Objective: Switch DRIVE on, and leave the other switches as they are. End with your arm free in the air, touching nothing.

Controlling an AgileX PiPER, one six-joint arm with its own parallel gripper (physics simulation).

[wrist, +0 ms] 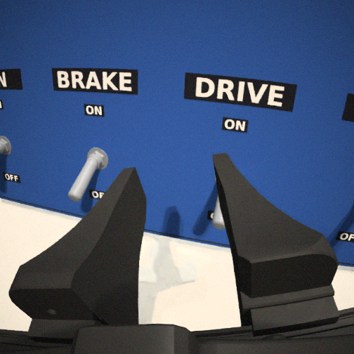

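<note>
The DRIVE label [239, 92] is on the blue panel, with an ON tag below it. The DRIVE switch lever [218, 218] is mostly hidden behind my right finger. Its pale tip shows low, beside a mostly covered lower tag, so the lever points down to the OFF side. My gripper [176, 177] is open, with blue panel showing between its fingers. The right finger overlaps the DRIVE lever in the view; whether it touches the lever cannot be told. The BRAKE switch lever [85, 176] points down toward OFF, left of my left finger.
Another switch lever [4, 145] is cut off at the left edge, beside an OFF tag. A further OFF tag [346, 237] and part of a label show at the right edge. The blue panel [160, 30] ends above a pale surface [30, 230], where a gripper-shaped shadow falls.
</note>
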